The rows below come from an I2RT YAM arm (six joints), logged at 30 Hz.
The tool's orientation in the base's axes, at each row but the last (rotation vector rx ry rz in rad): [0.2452, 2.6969, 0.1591]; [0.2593, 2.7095, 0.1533]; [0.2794, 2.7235, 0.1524]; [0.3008, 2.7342, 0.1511]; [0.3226, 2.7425, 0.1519]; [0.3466, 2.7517, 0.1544]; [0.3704, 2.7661, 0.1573]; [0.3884, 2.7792, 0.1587]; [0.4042, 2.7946, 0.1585]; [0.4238, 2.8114, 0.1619]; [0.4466, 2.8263, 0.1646]
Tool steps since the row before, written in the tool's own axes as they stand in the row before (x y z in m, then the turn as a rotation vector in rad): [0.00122, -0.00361, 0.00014, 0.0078, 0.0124, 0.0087]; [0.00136, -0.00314, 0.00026, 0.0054, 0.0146, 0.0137]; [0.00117, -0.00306, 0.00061, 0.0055, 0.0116, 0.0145]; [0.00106, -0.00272, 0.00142, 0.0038, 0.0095, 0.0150]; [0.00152, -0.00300, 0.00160, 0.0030, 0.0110, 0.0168]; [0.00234, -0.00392, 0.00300, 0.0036, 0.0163, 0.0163]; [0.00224, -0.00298, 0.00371, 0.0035, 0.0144, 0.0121]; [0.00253, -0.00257, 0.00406, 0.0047, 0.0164, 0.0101]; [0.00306, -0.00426, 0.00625, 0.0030, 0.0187, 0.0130]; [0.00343, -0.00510, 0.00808, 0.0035, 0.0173, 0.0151]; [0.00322, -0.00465, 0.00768, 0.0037, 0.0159, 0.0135]
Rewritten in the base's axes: [-0.00156, -0.00328, -0.00116, -0.0015, 0.0143, -0.0092]; [-0.00161, -0.00277, -0.00122, 0.0031, 0.0163, -0.0124]; [-0.00134, -0.00269, -0.00144, 0.0028, 0.0135, -0.0136]; [-0.00092, -0.00231, -0.00209, 0.0041, 0.0111, -0.0138]; [-0.00138, -0.00243, -0.00246, 0.0058, 0.0124, -0.0150]; [-0.00188, -0.00299, -0.00417, 0.0063, 0.0177, -0.0139]; [-0.00143, -0.00201, -0.00464, 0.0045, 0.0155, -0.0102]; [-0.00157, -0.00148, -0.00498, 0.0032, 0.0177, -0.0084]; [-0.00189, -0.00277, -0.00744, 0.0063, 0.0196, -0.0103]; [-0.00207, -0.00326, -0.00939, 0.0061, 0.0185, -0.0127]; [-0.00208, -0.00285, -0.00886, 0.0050, 0.0171, -0.0114]
